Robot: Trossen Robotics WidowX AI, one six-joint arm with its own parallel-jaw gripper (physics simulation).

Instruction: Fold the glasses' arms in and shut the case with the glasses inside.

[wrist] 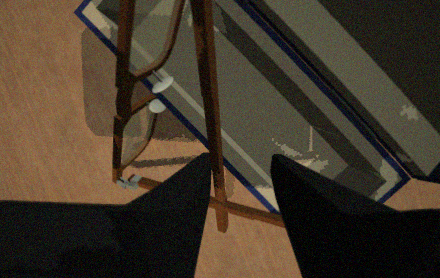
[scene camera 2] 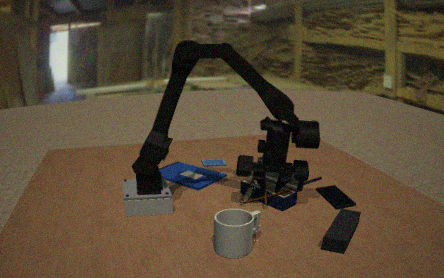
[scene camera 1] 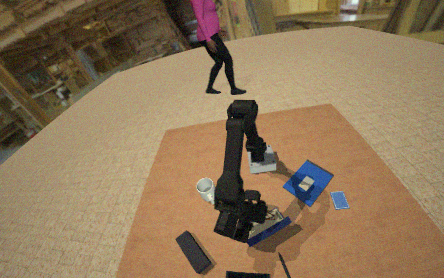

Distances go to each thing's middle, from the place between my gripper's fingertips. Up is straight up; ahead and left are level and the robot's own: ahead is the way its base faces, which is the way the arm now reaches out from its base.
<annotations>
Right now the blue glasses case (scene camera 2: 286, 200) is 20 mm ahead of my hand, 40 mm to the left of it and 10 mm above it. The rest, counted from my hand: brown-framed glasses (wrist: 144, 43): 20 mm behind, 10 mm to the left, 10 mm above; then white mug (scene camera 2: 233, 228): 140 mm behind, 200 mm to the right, 10 mm above.
</annotations>
